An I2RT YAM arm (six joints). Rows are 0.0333 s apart.
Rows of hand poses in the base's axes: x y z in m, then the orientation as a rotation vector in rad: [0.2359, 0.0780, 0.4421, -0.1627, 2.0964, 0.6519]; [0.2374, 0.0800, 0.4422, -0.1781, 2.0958, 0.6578]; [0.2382, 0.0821, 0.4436, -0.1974, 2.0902, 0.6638]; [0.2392, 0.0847, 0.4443, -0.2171, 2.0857, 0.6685]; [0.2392, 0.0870, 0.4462, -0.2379, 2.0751, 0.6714]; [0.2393, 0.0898, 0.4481, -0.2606, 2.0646, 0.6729]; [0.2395, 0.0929, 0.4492, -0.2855, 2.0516, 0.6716]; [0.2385, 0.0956, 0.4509, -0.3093, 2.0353, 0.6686]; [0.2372, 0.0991, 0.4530, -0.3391, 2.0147, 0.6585]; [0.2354, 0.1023, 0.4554, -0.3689, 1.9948, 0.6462]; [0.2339, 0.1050, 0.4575, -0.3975, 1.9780, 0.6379]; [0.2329, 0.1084, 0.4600, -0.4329, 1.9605, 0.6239]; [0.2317, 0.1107, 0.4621, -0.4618, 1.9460, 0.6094]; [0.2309, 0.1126, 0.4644, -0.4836, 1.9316, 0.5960]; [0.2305, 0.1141, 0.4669, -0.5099, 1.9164, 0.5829]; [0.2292, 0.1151, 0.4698, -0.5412, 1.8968, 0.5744]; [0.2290, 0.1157, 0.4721, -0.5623, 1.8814, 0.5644]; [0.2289, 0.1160, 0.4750, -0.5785, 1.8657, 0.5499]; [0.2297, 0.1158, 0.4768, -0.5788, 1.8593, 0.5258]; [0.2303, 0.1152, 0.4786, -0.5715, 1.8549, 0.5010]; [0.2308, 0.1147, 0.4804, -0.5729, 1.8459, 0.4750]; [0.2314, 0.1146, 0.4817, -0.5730, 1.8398, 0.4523]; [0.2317, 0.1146, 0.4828, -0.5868, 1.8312, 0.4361]
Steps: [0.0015, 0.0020, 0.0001, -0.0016, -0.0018, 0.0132]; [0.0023, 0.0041, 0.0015, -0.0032, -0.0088, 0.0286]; [0.0033, 0.0067, 0.0022, -0.0062, -0.0150, 0.0440]; [0.0033, 0.0090, 0.0041, -0.0093, -0.0274, 0.0587]; [0.0034, 0.0118, 0.0060, -0.0141, -0.0402, 0.0743]; [0.0036, 0.0149, 0.0071, -0.0209, -0.0562, 0.0901]; [0.0026, 0.0176, 0.0088, -0.0277, -0.0755, 0.1042]; [0.0013, 0.0211, 0.0109, -0.0407, -0.1011, 0.1194]; [-0.0005, 0.0243, 0.0133, -0.0554, -0.1263, 0.1340]; [-0.0020, 0.0270, 0.0154, -0.0678, -0.1473, 0.1498]; [-0.0030, 0.0304, 0.0179, -0.0867, -0.1707, 0.1685]; [-0.0042, 0.0327, 0.0200, -0.1044, -0.1905, 0.1826]; [-0.0050, 0.0346, 0.0223, -0.1186, -0.2091, 0.1920]; [-0.0054, 0.0361, 0.0248, -0.1344, -0.2286, 0.2051]; [-0.0067, 0.0371, 0.0277, -0.1478, -0.2513, 0.2236]; [-0.0069, 0.0377, 0.0300, -0.1595, -0.2695, 0.2344]; [-0.0070, 0.0380, 0.0329, -0.1725, -0.2886, 0.2396]; [-0.0062, 0.0378, 0.0347, -0.1884, -0.3001, 0.2295]; [-0.0056, 0.0372, 0.0365, -0.2023, -0.3092, 0.2133]; [-0.0051, 0.0367, 0.0383, -0.2196, -0.3233, 0.2030]; [-0.0045, 0.0366, 0.0396, -0.2348, -0.3337, 0.1933]; [-0.0042, 0.0366, 0.0407, -0.2500, -0.3459, 0.1966]
